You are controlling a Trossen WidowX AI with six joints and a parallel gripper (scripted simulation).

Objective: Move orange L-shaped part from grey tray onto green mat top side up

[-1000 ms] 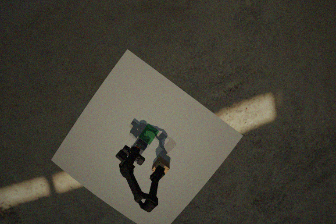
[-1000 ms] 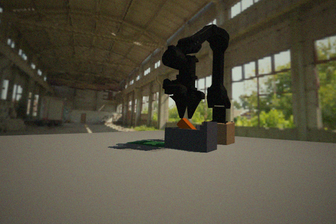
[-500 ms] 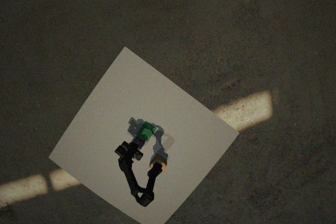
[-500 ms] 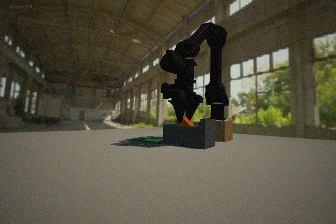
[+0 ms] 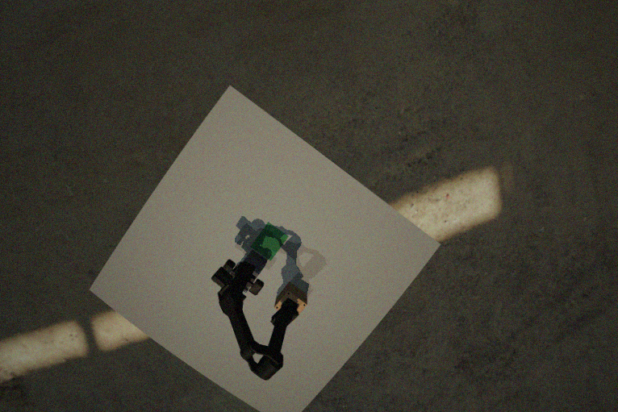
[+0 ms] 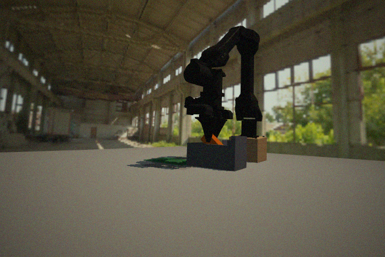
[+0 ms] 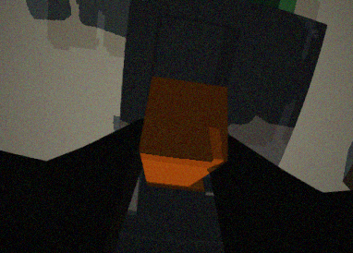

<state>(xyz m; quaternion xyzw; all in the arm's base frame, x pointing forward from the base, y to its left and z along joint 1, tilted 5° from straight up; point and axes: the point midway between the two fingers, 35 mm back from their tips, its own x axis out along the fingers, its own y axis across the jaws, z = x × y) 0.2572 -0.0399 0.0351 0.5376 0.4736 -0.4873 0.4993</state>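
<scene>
Now: gripper tip 4 cm to the right of the orange L-shaped part, 3 cm above it and 1 cm past it. Also, from my gripper tip: green mat 14 cm to the right, 8 cm below, 2 cm behind.
</scene>
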